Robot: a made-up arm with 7 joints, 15 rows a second.
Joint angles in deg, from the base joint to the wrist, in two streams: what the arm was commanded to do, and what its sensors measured. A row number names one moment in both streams.
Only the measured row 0 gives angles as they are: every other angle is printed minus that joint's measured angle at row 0.
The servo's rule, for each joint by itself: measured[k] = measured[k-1] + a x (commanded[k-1-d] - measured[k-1]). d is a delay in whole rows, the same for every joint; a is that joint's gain. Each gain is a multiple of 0.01, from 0.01 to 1. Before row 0 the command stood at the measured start. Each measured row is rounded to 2 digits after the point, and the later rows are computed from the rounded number. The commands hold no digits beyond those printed.
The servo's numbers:
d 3
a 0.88 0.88 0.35 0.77 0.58 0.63 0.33
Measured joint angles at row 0: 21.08 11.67 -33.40 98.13 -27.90 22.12 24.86
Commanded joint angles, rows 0 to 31: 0.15 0.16 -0.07 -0.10 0.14 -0.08 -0.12; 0.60 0.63 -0.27 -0.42 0.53 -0.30 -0.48; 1.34 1.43 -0.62 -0.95 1.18 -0.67 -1.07; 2.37 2.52 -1.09 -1.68 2.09 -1.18 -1.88; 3.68 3.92 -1.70 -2.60 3.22 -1.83 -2.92; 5.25 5.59 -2.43 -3.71 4.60 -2.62 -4.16; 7.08 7.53 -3.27 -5.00 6.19 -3.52 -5.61; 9.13 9.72 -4.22 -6.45 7.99 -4.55 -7.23; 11.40 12.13 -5.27 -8.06 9.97 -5.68 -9.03; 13.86 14.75 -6.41 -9.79 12.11 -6.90 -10.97; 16.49 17.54 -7.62 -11.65 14.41 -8.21 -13.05; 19.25 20.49 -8.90 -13.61 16.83 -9.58 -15.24; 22.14 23.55 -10.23 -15.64 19.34 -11.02 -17.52; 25.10 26.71 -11.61 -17.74 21.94 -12.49 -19.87; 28.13 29.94 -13.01 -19.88 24.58 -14.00 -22.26; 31.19 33.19 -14.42 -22.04 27.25 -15.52 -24.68; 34.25 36.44 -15.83 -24.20 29.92 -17.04 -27.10; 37.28 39.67 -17.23 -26.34 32.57 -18.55 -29.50; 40.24 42.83 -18.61 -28.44 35.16 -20.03 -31.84; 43.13 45.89 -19.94 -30.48 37.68 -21.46 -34.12; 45.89 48.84 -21.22 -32.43 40.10 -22.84 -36.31; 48.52 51.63 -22.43 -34.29 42.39 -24.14 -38.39; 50.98 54.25 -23.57 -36.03 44.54 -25.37 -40.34; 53.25 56.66 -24.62 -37.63 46.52 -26.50 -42.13; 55.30 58.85 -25.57 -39.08 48.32 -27.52 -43.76; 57.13 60.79 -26.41 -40.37 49.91 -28.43 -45.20; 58.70 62.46 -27.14 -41.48 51.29 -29.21 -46.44; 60.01 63.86 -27.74 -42.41 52.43 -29.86 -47.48; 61.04 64.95 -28.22 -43.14 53.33 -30.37 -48.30; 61.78 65.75 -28.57 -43.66 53.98 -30.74 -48.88; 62.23 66.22 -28.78 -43.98 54.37 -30.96 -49.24; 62.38 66.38 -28.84 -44.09 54.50 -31.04 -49.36
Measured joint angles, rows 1 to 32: 0.00 0.00 0.00 0.00 0.00 0.00 0.00; 0.00 0.00 0.00 0.00 0.00 0.00 0.00; 0.00 0.00 0.00 0.00 0.00 0.00 0.00; 0.13 0.14 -0.02 -0.08 0.08 -0.05 -0.04; 0.54 0.57 -0.11 -0.34 0.34 -0.21 -0.19; 1.24 1.33 -0.29 -0.81 0.83 -0.50 -0.48; 2.23 2.38 -0.57 -1.48 1.56 -0.93 -0.94; 3.51 3.74 -0.97 -2.34 2.52 -1.50 -1.59; 5.04 5.37 -1.48 -3.39 3.73 -2.21 -2.44; 6.84 7.27 -2.11 -4.63 5.16 -3.04 -3.49; 8.86 9.43 -2.85 -6.03 6.80 -3.99 -4.72; 11.10 11.81 -3.70 -7.59 8.64 -5.05 -6.14; 13.53 14.40 -4.65 -9.28 10.65 -6.22 -7.73; 16.13 17.16 -5.69 -11.10 12.83 -7.47 -9.49; 18.88 20.09 -6.81 -13.03 15.15 -8.80 -11.39; 21.75 23.13 -8.01 -15.04 17.58 -10.20 -13.41; 24.70 26.28 -9.27 -17.12 20.11 -11.64 -15.54; 27.72 29.50 -10.58 -19.25 22.70 -13.13 -17.76; 30.77 32.75 -11.92 -21.40 25.34 -14.64 -20.04; 33.83 36.00 -13.29 -23.56 28.00 -16.15 -22.37; 36.87 39.23 -14.67 -25.70 30.65 -17.66 -24.72; 39.84 42.40 -16.05 -27.81 33.27 -19.15 -27.07; 42.74 45.47 -17.41 -29.87 35.83 -20.61 -29.40; 45.51 48.44 -18.74 -31.84 38.31 -22.01 -31.68; 48.16 51.25 -20.03 -33.73 40.68 -23.35 -33.89; 50.64 53.89 -21.27 -35.50 42.92 -24.62 -36.02; 52.94 56.33 -22.44 -37.14 45.01 -25.80 -38.04; 55.02 58.55 -23.54 -38.63 46.93 -26.88 -39.93; 56.88 60.52 -24.54 -39.97 48.66 -27.86 -41.67; 58.48 62.23 -25.45 -41.13 50.19 -28.71 -43.24; 59.83 63.66 -26.25 -42.12 51.49 -29.43 -44.64; 60.89 64.80 -26.94 -42.91 52.56 -30.02 -45.85
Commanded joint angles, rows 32 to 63: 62.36 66.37 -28.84 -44.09 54.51 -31.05 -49.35; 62.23 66.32 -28.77 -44.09 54.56 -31.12 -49.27; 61.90 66.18 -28.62 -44.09 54.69 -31.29 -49.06; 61.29 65.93 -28.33 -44.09 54.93 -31.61 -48.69; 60.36 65.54 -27.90 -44.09 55.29 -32.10 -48.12; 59.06 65.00 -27.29 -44.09 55.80 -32.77 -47.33; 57.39 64.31 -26.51 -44.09 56.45 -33.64 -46.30; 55.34 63.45 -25.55 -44.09 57.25 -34.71 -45.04; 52.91 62.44 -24.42 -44.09 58.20 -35.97 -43.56; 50.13 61.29 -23.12 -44.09 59.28 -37.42 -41.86; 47.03 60.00 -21.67 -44.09 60.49 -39.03 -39.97; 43.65 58.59 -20.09 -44.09 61.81 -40.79 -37.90; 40.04 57.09 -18.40 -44.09 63.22 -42.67 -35.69; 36.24 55.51 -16.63 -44.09 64.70 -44.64 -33.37; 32.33 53.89 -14.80 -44.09 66.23 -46.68 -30.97; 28.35 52.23 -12.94 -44.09 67.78 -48.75 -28.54; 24.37 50.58 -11.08 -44.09 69.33 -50.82 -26.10; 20.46 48.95 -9.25 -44.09 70.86 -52.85 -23.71; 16.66 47.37 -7.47 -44.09 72.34 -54.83 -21.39; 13.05 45.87 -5.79 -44.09 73.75 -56.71 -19.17; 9.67 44.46 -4.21 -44.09 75.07 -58.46 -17.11; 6.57 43.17 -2.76 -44.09 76.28 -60.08 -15.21; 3.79 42.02 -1.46 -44.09 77.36 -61.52 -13.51; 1.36 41.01 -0.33 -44.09 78.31 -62.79 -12.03; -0.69 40.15 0.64 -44.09 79.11 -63.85 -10.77; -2.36 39.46 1.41 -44.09 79.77 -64.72 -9.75; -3.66 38.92 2.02 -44.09 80.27 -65.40 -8.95; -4.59 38.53 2.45 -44.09 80.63 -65.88 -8.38; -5.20 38.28 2.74 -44.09 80.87 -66.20 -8.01; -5.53 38.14 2.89 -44.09 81.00 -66.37 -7.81; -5.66 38.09 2.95 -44.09 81.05 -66.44 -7.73; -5.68 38.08 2.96 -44.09 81.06 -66.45 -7.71
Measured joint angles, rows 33 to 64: 61.67 65.64 -27.51 -43.49 53.38 -30.47 -46.85; 62.16 66.15 -27.95 -43.87 53.95 -30.78 -47.64; 62.35 66.35 -28.26 -44.04 54.27 -30.94 -48.21; 62.36 66.37 -28.46 -44.08 54.41 -31.01 -48.59; 62.25 66.33 -28.57 -44.09 54.50 -31.08 -48.81; 61.94 66.20 -28.59 -44.09 54.61 -31.21 -48.89; 61.37 65.96 -28.50 -44.09 54.80 -31.46 -48.82; 60.48 65.59 -28.29 -44.09 55.08 -31.86 -48.59; 59.23 65.07 -27.94 -44.09 55.50 -32.43 -48.17; 57.61 64.40 -27.44 -44.09 56.05 -33.19 -47.55; 55.61 63.56 -26.78 -44.09 56.75 -34.15 -46.72; 53.23 62.57 -25.95 -44.09 57.59 -35.30 -45.68; 50.50 61.44 -24.96 -44.09 58.57 -36.64 -44.42; 47.45 60.17 -23.81 -44.09 59.68 -38.15 -42.95; 44.11 58.78 -22.51 -44.09 60.92 -39.81 -41.28; 40.53 57.29 -21.07 -44.09 62.25 -41.61 -39.44; 36.75 55.72 -19.52 -44.09 63.67 -43.52 -37.44; 32.86 54.11 -17.87 -44.09 65.15 -45.51 -35.30; 28.89 52.46 -16.14 -44.09 66.68 -47.55 -33.07; 24.91 50.81 -14.37 -44.09 68.22 -49.61 -30.77; 20.99 49.17 -12.58 -44.09 69.75 -51.65 -28.44; 17.18 47.59 -10.79 -44.09 71.25 -53.65 -26.11; 13.55 46.08 -9.04 -44.09 72.70 -55.58 -23.82; 10.14 44.65 -7.35 -44.09 74.07 -57.39 -21.61; 7.00 43.35 -5.74 -44.09 75.35 -59.08 -19.50; 4.18 42.18 -4.24 -44.09 76.52 -60.62 -17.52; 1.70 41.15 -2.87 -44.09 77.56 -61.99 -15.71; -0.40 40.27 -1.64 -44.09 78.46 -63.16 -14.08; -2.12 39.56 -0.57 -44.09 79.22 -64.14 -12.65; -3.48 39.00 0.34 -44.09 79.83 -64.93 -11.43; -4.46 38.59 1.08 -44.09 80.29 -65.53 -10.42; -5.11 38.32 1.66 -44.09 80.63 -65.95 -9.62
